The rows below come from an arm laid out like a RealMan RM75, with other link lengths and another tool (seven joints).
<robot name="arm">
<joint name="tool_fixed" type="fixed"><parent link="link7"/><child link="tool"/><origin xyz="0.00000 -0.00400 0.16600" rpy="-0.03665 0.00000 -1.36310"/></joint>
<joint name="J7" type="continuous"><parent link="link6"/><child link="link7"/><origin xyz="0.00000 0.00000 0.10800"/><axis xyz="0 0 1"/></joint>
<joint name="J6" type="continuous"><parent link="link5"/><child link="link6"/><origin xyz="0.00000 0.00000 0.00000"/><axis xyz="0 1 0"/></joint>
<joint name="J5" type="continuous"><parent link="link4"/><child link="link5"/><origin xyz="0.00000 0.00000 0.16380"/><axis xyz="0 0 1"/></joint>
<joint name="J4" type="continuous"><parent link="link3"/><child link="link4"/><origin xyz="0.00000 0.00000 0.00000"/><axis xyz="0 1 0"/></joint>
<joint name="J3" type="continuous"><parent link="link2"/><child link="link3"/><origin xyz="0.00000 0.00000 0.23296"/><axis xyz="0 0 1"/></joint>
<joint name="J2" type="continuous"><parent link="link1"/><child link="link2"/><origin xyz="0.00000 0.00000 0.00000"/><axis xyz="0 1 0"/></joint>
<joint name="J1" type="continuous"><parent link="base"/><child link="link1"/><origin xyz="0.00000 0.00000 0.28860"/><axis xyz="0 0 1"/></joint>
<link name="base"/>
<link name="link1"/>
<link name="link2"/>
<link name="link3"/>
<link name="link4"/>
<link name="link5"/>
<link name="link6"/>
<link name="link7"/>
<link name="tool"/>
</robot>
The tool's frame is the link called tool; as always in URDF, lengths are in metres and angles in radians. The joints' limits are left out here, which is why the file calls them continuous.
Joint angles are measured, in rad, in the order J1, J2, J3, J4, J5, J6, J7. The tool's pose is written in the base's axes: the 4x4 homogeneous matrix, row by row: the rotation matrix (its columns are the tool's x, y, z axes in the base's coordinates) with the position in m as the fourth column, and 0 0 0 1 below. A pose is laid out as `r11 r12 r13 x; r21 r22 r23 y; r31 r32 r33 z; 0 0 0 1`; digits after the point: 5 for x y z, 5 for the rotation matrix.
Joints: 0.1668 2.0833 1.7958 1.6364 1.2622 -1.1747 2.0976
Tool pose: 0.63783 0.73712 -0.22323 0.11553; 0.71073 -0.45167 0.53930 0.34758; 0.29670 -0.50264 -0.81198 -0.00428; 0 0 0 1
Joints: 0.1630 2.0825 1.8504 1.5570 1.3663 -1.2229 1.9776
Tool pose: 0.62738 0.72598 -0.28168 0.11611; 0.73545 -0.43353 0.52073 0.34237; 0.25592 -0.53386 -0.80591 -0.00101; 0 0 0 1
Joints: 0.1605 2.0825 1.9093 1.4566 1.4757 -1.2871 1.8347
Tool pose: 0.60649 0.71265 -0.35256 0.11627; 0.76539 -0.40323 0.50158 0.33552; 0.21529 -0.57405 -0.79001 0.00329; 0 0 0 1
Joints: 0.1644 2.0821 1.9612 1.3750 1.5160 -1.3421 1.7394
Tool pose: 0.59537 0.70836 -0.37917 0.12387; 0.77786 -0.39003 0.49275 0.33146; 0.20116 -0.58831 -0.78321 0.00509; 0 0 0 1
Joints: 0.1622 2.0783 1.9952 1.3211 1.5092 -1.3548 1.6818
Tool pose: 0.60211 0.71294 -0.35942 0.14003; 0.76718 -0.39193 0.50776 0.33274; 0.22114 -0.58146 -0.78294 0.00566; 0 0 0 1
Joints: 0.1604 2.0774 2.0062 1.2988 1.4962 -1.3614 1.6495
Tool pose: 0.59739 0.72449 -0.34387 0.14842; 0.76700 -0.39094 0.50881 0.33161; 0.23420 -0.56770 -0.78922 0.00341; 0 0 0 1
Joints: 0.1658 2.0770 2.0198 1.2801 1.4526 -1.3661 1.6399
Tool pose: 0.60077 0.73833 -0.30649 0.16111; 0.76008 -0.40878 0.50514 0.33100; 0.24768 -0.53643 -0.80678 -0.00163; 0 0 0 1
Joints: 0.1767 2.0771 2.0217 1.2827 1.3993 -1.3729 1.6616
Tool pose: 0.60222 0.75181 -0.26852 0.16913; 0.75790 -0.43274 0.48818 0.32928; 0.25082 -0.49751 -0.83041 -0.00806; 0 0 0 1
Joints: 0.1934 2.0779 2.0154 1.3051 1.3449 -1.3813 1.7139
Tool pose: 0.60566 0.76028 -0.23483 0.17154; 0.75666 -0.45896 0.46564 0.32817; 0.24624 -0.45970 -0.85325 -0.01365; 0 0 0 1
